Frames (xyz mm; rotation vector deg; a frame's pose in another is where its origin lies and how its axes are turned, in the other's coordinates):
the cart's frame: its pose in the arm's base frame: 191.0 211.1 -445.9 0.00 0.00 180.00
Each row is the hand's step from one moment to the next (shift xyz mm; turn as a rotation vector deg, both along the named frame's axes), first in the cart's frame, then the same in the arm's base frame.
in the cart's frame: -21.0 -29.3 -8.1 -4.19 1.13 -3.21
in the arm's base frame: 21.0 29.3 -8.1 4.19 -1.13 -3.21
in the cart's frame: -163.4 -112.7 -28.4 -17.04 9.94 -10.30
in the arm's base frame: 163.4 112.7 -28.4 17.04 -9.94 -10.30
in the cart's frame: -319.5 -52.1 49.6 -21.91 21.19 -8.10
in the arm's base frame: 319.5 52.1 49.6 21.91 -21.19 -8.10
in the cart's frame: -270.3 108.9 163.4 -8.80 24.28 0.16
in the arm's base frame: 270.3 -108.9 163.4 8.80 -24.28 0.16
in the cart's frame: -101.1 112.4 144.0 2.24 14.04 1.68
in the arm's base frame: 101.1 -112.4 144.0 -2.24 -14.04 1.68
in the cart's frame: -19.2 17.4 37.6 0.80 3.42 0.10
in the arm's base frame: 19.2 -17.4 37.6 -0.80 -3.42 0.10
